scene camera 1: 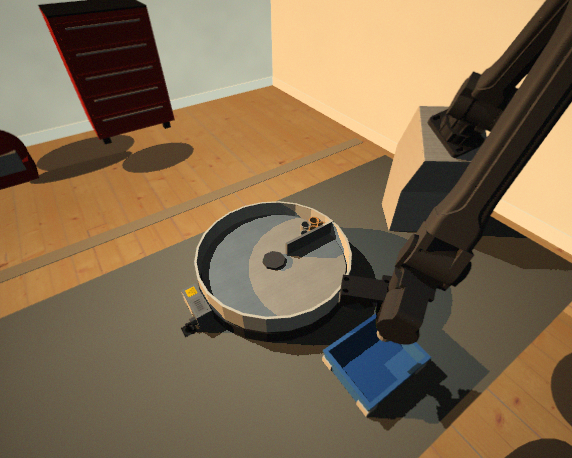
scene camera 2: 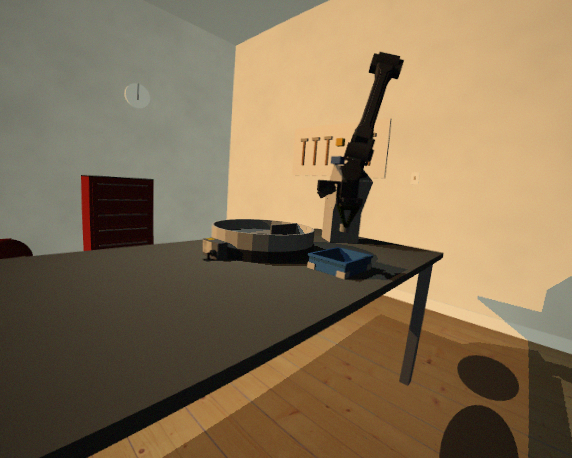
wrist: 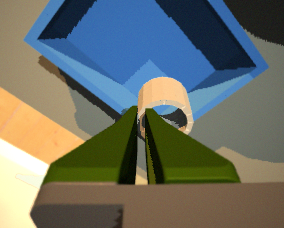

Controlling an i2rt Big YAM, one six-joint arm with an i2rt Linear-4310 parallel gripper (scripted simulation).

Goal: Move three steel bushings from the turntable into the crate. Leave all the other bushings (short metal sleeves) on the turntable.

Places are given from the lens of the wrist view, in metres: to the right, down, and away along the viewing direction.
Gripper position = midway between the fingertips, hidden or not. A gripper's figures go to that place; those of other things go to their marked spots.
my gripper (wrist: pixel 141 114): 0.00, 0.00, 0.13
pale steel bushing (wrist: pixel 162 90): 0.01, -0.01, 0.12
blue crate (wrist: pixel 113 56): -0.03, -0.07, 0.26
The marked spots on the blue crate and the pale steel bushing are 0.15 m apart.
